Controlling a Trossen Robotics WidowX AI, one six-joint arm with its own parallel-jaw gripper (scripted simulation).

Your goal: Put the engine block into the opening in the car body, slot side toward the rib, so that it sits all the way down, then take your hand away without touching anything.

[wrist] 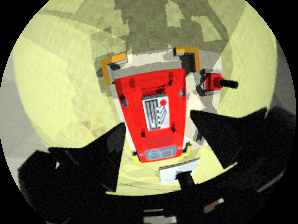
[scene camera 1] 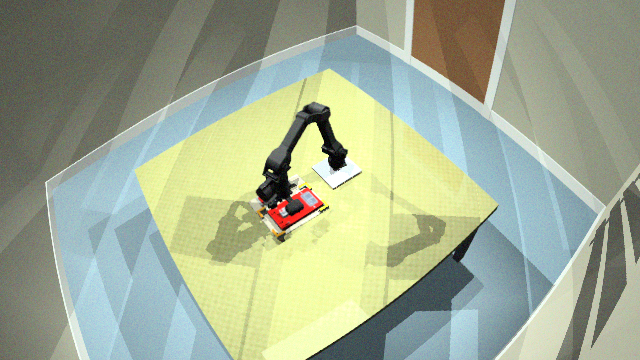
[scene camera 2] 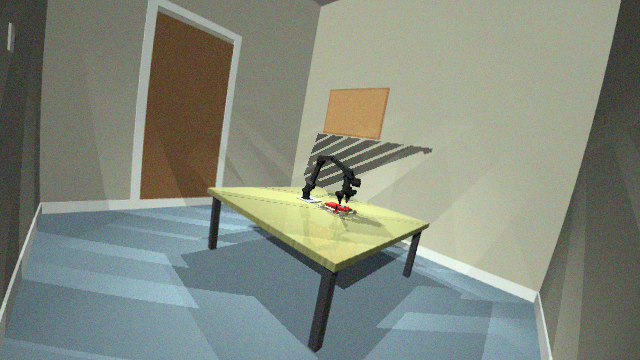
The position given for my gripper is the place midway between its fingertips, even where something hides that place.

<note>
My gripper (wrist: pixel 158 119) is open, with nothing in its grasp. Further things: a grey engine block (wrist: pixel 156 107).
</note>
